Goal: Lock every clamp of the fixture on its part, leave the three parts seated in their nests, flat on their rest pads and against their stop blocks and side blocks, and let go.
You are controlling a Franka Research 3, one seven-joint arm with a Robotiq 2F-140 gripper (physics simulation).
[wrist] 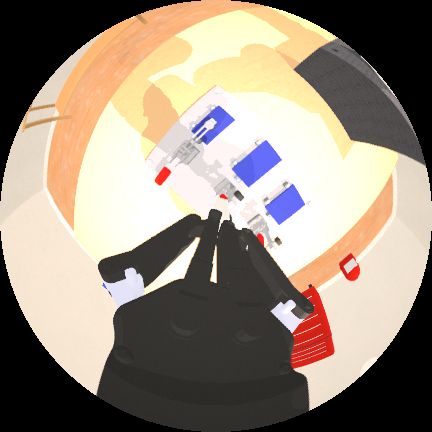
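The white fixture plate [189, 191] bears three blue parts: the upper-left part [225, 119], the middle part [257, 164] and the lower-right part [285, 205], each beside small grey blocks. The upper-left clamp [186, 151] has its arm reaching over its part, and its red handle [162, 176] points away from it. The middle clamp [225, 188] and the lower-right clamp [257, 223] have no arm over their parts; their dark tips stand short of them. My gripper [219, 206] is shut and empty, its tips at the middle clamp's red handle [223, 196], partly hiding it. Contact and exact seating cannot be told.
A dark ribbed block [345, 90] stands at the upper right. A red slatted object [314, 332] and a small red object [350, 267] show beyond the table's lower-right edge. The lower-right clamp's red handle [260, 239] is close to the right finger linkage.
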